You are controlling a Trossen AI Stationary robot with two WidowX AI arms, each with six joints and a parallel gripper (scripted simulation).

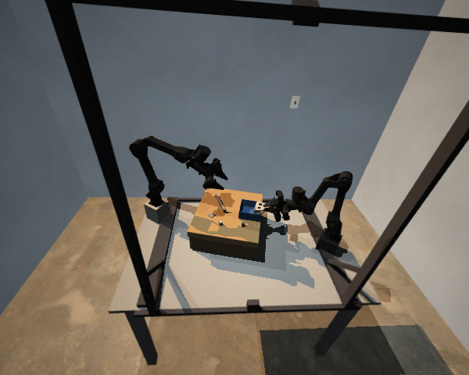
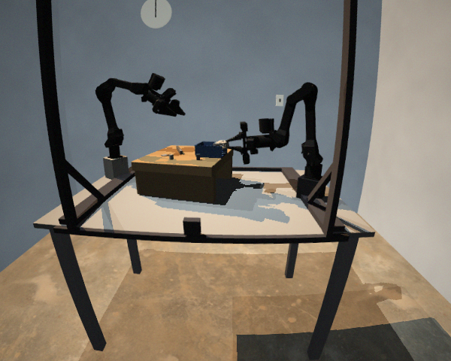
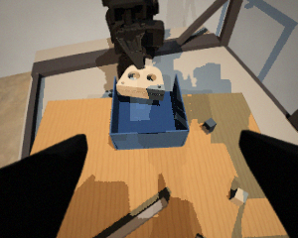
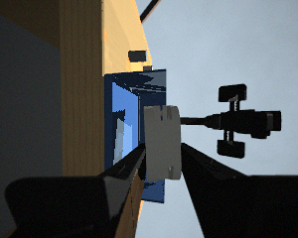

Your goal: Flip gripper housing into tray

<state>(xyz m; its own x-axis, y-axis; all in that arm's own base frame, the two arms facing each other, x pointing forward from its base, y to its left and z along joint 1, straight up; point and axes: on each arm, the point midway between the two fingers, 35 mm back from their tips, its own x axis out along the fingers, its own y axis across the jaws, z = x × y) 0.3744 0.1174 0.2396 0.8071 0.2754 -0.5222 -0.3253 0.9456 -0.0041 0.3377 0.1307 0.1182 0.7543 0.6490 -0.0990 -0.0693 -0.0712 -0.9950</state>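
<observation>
Right now my right hand is 50 mm to the right of the gripper housing half and 10 mm past it. Also, from my right hand: white gripper housing (50 mm to the left, 10 mm below, 10 mm behind); grey rod (280 mm to the left, 50 mm below, 20 mm ahead); wooden block (220 mm to the left, 110 mm below, 20 mm behind).
</observation>
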